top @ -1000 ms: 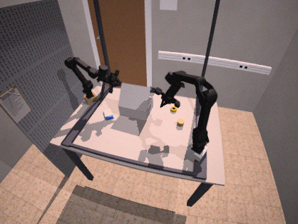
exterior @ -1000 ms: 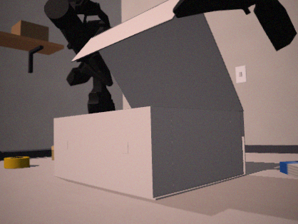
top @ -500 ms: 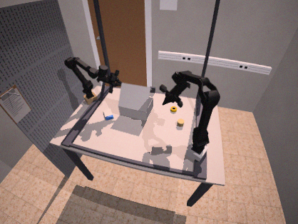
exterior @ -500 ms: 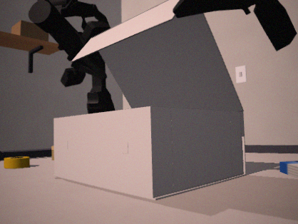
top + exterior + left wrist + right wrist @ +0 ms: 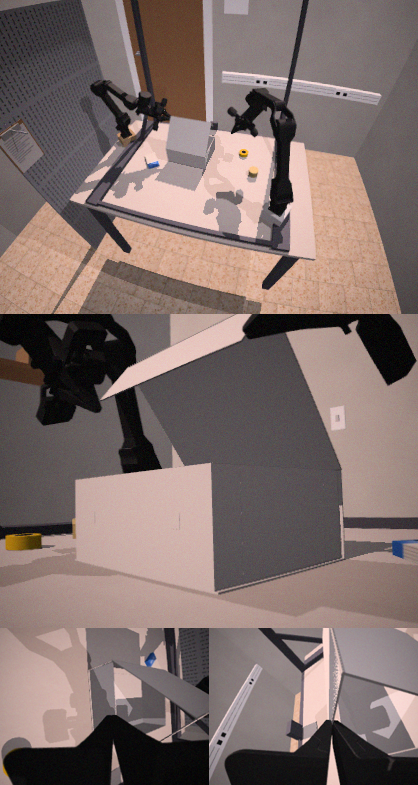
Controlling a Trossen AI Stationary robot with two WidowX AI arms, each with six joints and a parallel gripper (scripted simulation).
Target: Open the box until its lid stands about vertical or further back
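My left gripper is now 220 mm above the yellow ring, 90 mm past it and 20 mm to the right of it. Round my left hand: tan cylinder (200 mm below, 140 mm to the left, 20 mm ahead).
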